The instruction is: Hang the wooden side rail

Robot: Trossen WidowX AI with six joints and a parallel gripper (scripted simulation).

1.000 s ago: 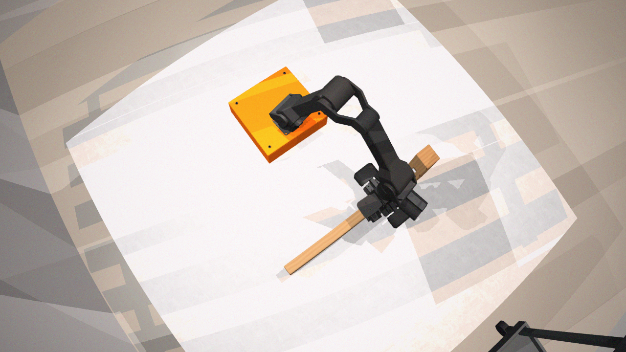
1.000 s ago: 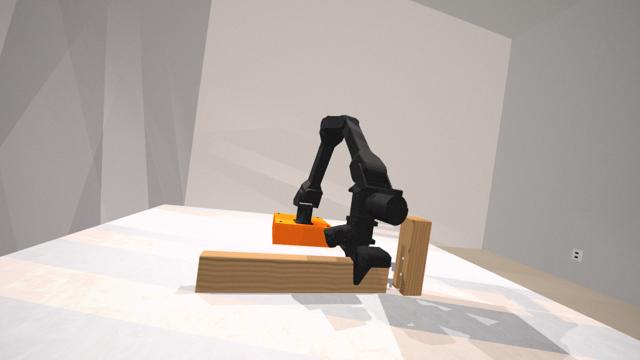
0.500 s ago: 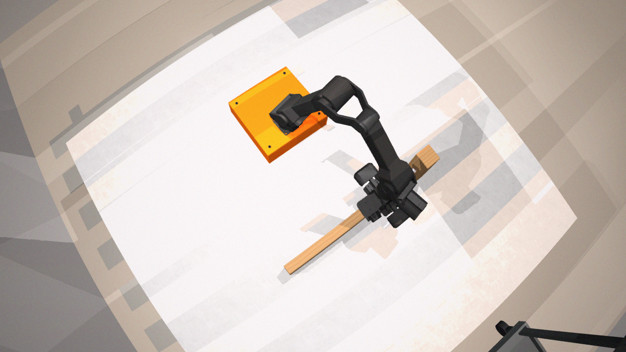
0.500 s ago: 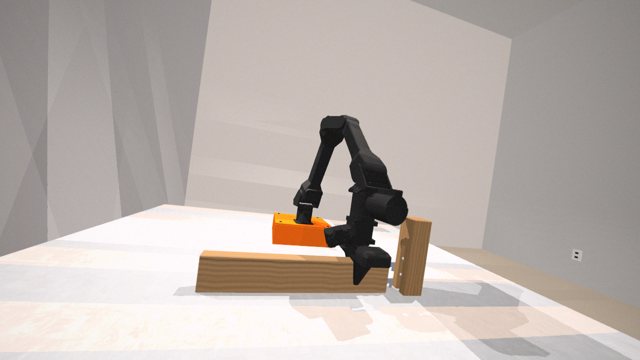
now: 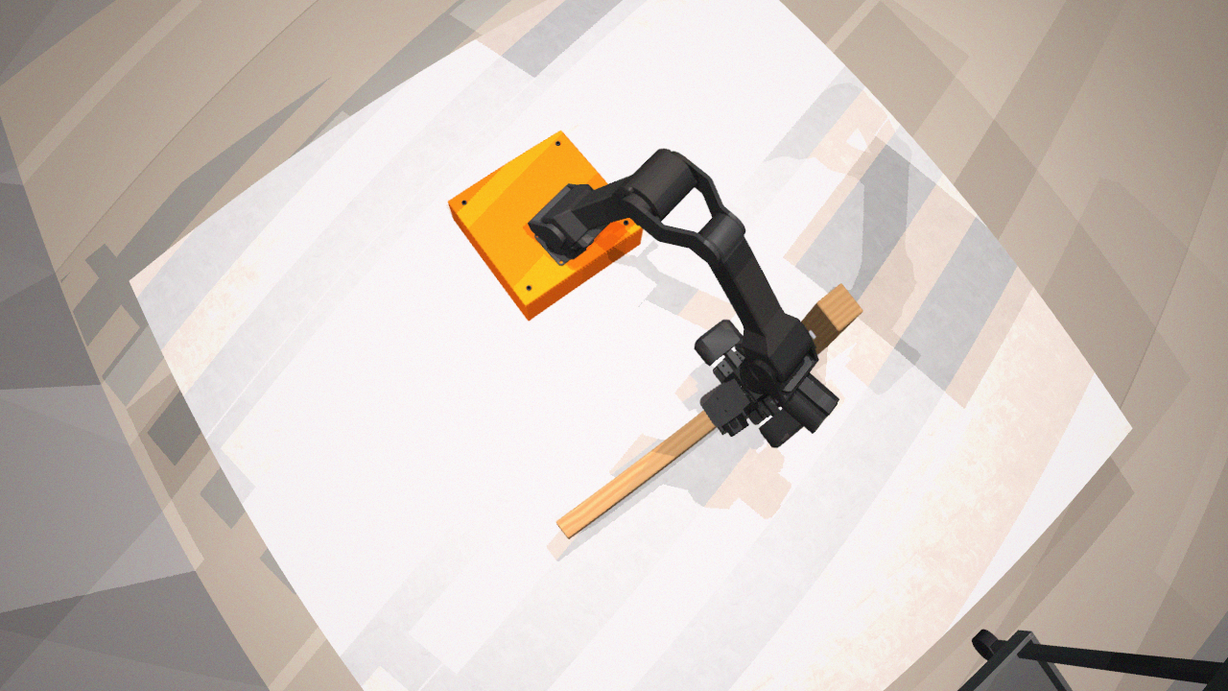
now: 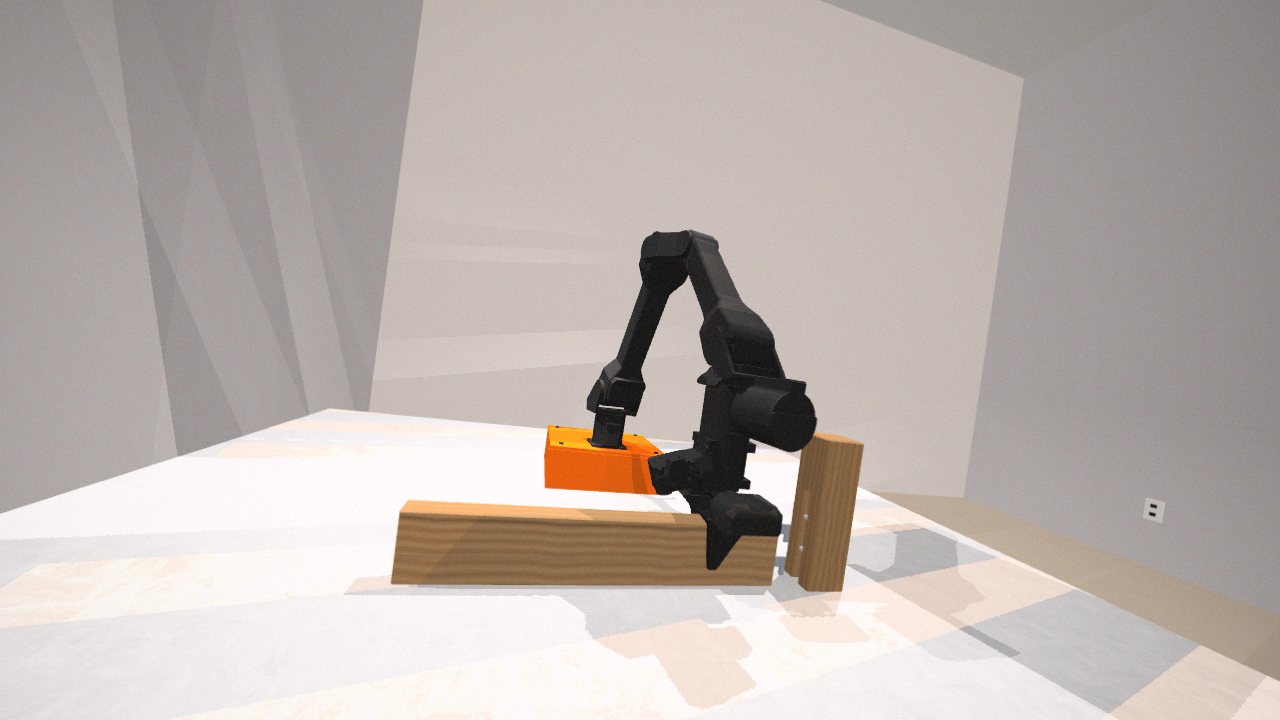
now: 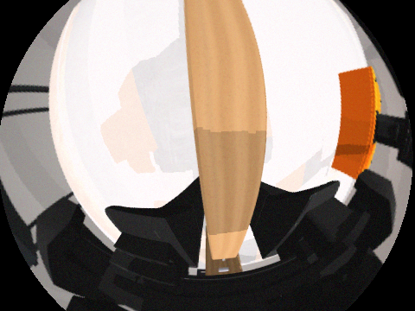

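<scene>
My gripper tip is now 10 mm short of the headboard post, 140 mm to the right of it and 70 mm below it.
</scene>
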